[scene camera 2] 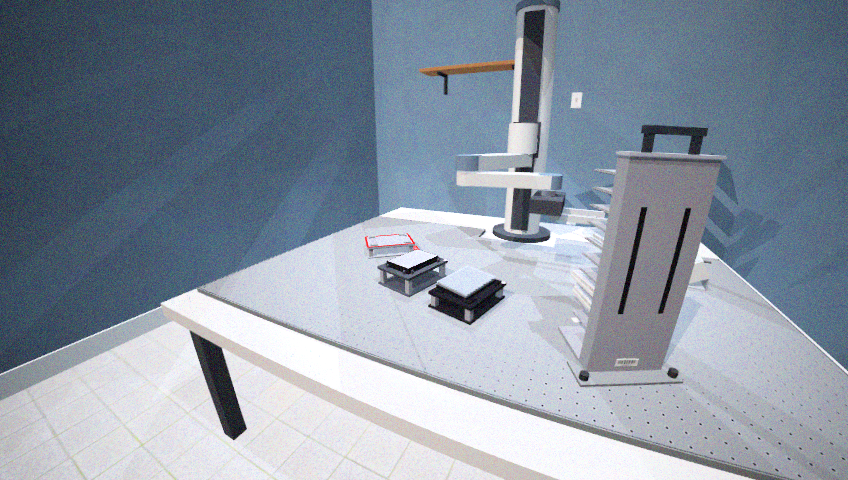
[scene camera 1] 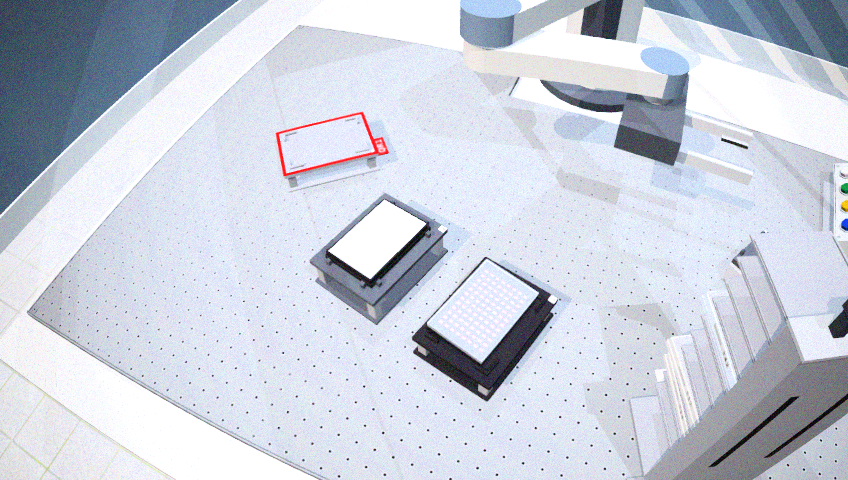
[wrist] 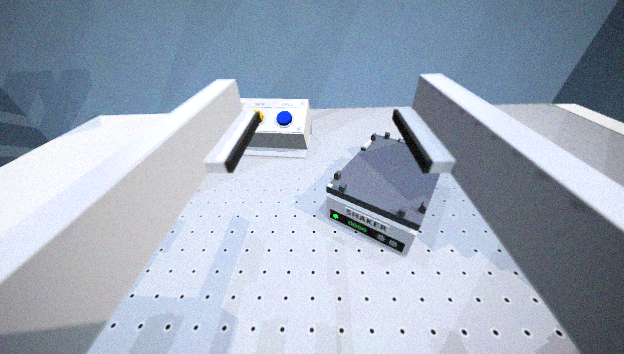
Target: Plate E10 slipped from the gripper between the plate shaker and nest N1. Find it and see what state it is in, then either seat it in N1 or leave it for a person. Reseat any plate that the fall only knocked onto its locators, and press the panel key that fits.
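Seen in the pictures: gripper, fingertip midpoint: [scene camera 2: 605, 218] [scene camera 1: 750, 158] [wrist: 325, 98]; arm's base, link origin: [scene camera 2: 520, 234].
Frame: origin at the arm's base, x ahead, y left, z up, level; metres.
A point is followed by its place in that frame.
Observation:
My gripper [scene camera 1: 748, 157] {x 0.386, y 0.283, z 0.190 m} [scene camera 2: 601, 215] {x 0.386, y 0.283, z 0.190 m} [wrist: 325, 98] {x 0.386, y 0.283, z 0.190 m} is open and empty, above the perforated deck near the arm's column. The shaker [wrist: 385, 180] {x 0.456, y 0.367, z 0.068 m} shows an empty dark top with corner locators in the wrist view. A clear plate with pinkish wells [scene camera 1: 484, 309] {x 0.692, y -0.024, z 0.075 m} [scene camera 2: 467, 281] {x 0.702, y -0.020, z 0.074 m} rests on the black nest [scene camera 1: 489, 380] {x 0.775, y 0.014, z 0.055 m} [scene camera 2: 470, 306] {x 0.779, y 0.014, z 0.056 m}, toward its upper-left side in scene camera 1; whether it is level is hard to tell. A white-topped plate [scene camera 1: 377, 240] {x 0.643, y -0.197, z 0.080 m} [scene camera 2: 413, 259] {x 0.646, y -0.194, z 0.080 m} sits between locators on the grey nest [scene camera 1: 395, 291] {x 0.674, y -0.160, z 0.018 m}. I cannot read which plate is E10 or which nest is N1.
A red-bordered stand [scene camera 1: 327, 142] {x 0.458, y -0.387, z 0.053 m} [scene camera 2: 389, 240] {x 0.462, y -0.388, z 0.053 m} is at the back left, with no plate on it. A tall plate tower [scene camera 1: 791, 368] {x 0.847, y 0.249, z 0.363 m} [scene camera 2: 651, 261] {x 0.822, y 0.310, z 0.226 m} stands at the right, with plates jutting from its side. The key panel [wrist: 277, 141] {x 0.306, y 0.514, z 0.037 m} shows a blue key [wrist: 284, 118] {x 0.324, y 0.513, z 0.080 m} and part of a yellow key [wrist: 259, 116].

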